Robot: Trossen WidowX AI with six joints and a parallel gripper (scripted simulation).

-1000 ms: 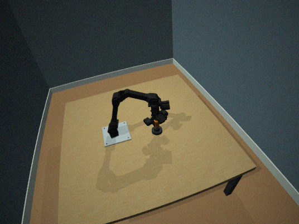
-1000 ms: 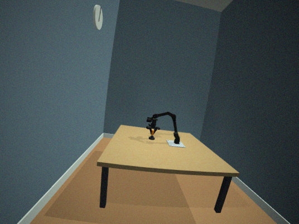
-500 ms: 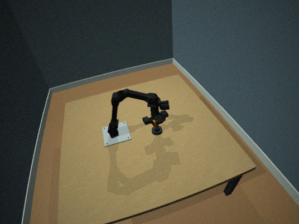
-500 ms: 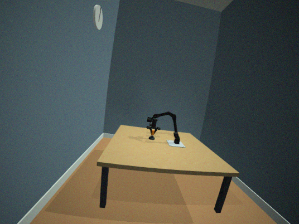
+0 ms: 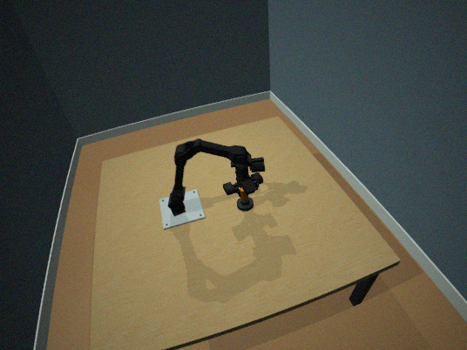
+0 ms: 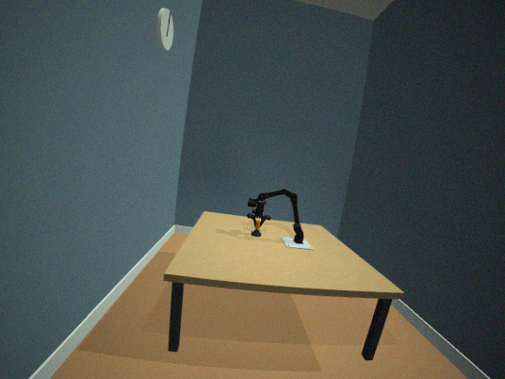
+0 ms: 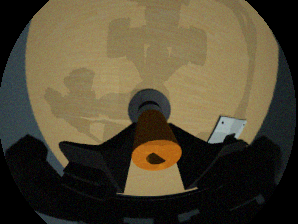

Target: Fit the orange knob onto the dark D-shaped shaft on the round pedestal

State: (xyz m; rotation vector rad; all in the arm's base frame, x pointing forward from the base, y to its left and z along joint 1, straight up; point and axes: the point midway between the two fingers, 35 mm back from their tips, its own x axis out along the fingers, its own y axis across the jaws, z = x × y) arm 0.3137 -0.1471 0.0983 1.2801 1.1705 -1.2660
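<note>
Now: gripper tip 2 cm below the orange knob. From my gripper tip the other things lie so: dark round pedestal (4 cm below).
</note>
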